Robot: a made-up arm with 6 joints.
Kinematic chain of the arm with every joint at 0, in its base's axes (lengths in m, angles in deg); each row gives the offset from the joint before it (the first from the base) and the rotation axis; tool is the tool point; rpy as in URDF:
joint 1: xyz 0.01 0 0.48 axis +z
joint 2: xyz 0 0.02 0.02 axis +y
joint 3: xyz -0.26 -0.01 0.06 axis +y
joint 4: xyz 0.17 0 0.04 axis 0.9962 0 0.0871
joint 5: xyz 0.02 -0.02 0 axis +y
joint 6: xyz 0.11 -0.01 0.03 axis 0.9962 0 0.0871
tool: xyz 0 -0.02 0.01 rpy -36.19 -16.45 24.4
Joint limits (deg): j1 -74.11..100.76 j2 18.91..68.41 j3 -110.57..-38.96 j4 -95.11..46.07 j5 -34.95..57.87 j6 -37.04..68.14
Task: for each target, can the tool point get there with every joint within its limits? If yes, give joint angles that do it. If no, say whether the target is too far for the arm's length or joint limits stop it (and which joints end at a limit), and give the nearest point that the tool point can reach.
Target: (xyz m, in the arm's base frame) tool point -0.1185 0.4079 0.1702
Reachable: no: joint limits stop it (at a limit: joint 1, joint 2, joint 3) | nearest point -0.0463 0.1967 0.5927 | short by 0.478 m
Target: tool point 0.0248 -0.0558 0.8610
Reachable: yes | joints -20.42 26.78 -59.70 -15.13 32.18 -2.57
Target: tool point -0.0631 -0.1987 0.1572
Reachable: no: joint limits stop it (at a limit: joint 1, joint 2, joint 3, joint 5) | nearest point 0.0405 -0.1704 0.5859 | short by 0.442 m
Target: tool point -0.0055 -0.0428 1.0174
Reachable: yes | joints 56.55 43.77 -93.18 -33.44 -13.58 34.78
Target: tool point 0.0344 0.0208 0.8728
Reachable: yes | joints 84.82 26.65 -68.67 22.39 32.25 3.64
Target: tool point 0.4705 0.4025 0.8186
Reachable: no: too far | nearest point 0.2200 0.1835 0.7906 | short by 0.334 m
